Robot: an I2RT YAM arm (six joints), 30 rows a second.
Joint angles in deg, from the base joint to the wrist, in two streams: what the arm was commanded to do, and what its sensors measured. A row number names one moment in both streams.
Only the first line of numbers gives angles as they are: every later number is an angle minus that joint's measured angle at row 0.
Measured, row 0: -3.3, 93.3, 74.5, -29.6, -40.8, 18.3
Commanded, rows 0 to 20: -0.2, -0.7, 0.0, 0.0, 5.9, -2.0; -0.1, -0.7, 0.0, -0.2, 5.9, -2.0; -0.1, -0.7, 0.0, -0.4, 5.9, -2.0; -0.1, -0.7, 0.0, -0.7, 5.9, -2.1; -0.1, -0.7, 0.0, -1.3, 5.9, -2.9; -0.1, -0.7, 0.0, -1.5, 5.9, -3.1; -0.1, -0.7, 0.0, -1.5, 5.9, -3.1; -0.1, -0.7, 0.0, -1.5, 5.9, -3.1; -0.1, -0.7, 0.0, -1.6, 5.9, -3.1; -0.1, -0.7, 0.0, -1.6, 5.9, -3.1; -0.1, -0.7, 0.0, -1.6, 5.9, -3.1; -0.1, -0.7, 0.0, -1.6, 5.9, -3.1; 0.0, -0.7, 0.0, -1.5, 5.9, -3.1; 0.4, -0.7, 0.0, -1.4, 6.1, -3.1; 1.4, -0.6, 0.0, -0.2, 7.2, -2.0; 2.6, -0.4, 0.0, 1.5, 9.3, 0.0; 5.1, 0.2, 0.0, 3.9, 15.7, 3.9; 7.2, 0.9, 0.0, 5.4, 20.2, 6.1; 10.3, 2.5, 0.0, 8.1, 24.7, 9.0; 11.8, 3.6, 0.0, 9.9, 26.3, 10.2; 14.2, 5.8, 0.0, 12.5, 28.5, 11.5
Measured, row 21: 10.2, 2.1, -0.1, 9.8, 20.2, 6.7
